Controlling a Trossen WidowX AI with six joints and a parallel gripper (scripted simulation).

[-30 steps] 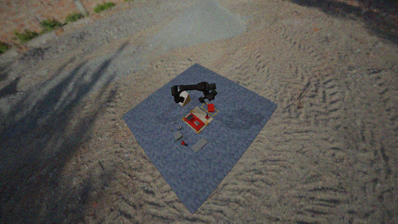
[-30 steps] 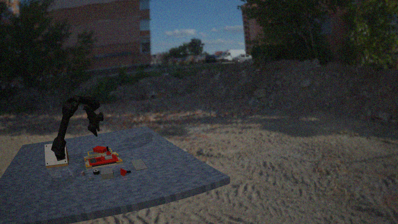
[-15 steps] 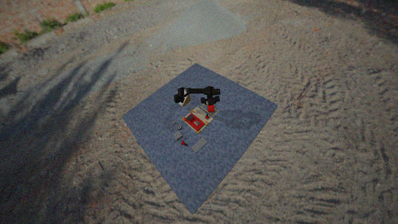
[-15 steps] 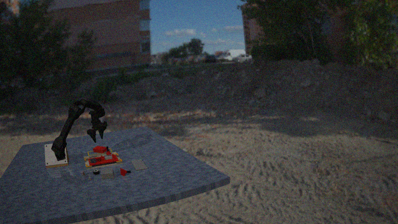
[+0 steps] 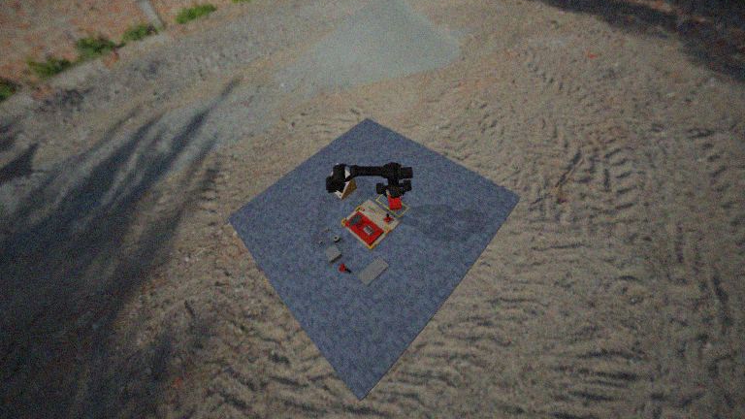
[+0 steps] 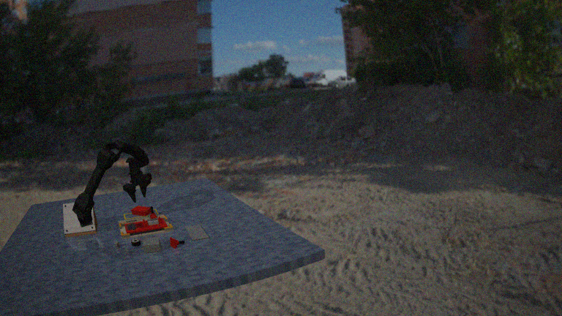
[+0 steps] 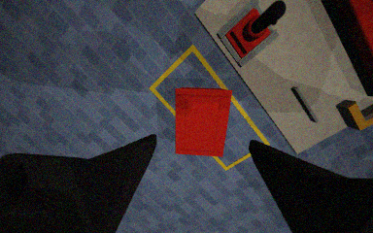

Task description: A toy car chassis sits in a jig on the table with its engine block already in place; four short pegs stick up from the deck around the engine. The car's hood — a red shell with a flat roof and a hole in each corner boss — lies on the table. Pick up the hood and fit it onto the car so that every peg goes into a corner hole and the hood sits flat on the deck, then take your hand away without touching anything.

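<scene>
My gripper tip is now 60 mm above the red hood. The rest, counted from my gripper tip: grey engine block: 240 mm to the right, 50 mm below, 10 mm ahead; beige jig: 210 mm to the right, 60 mm below, 30 mm behind.
</scene>
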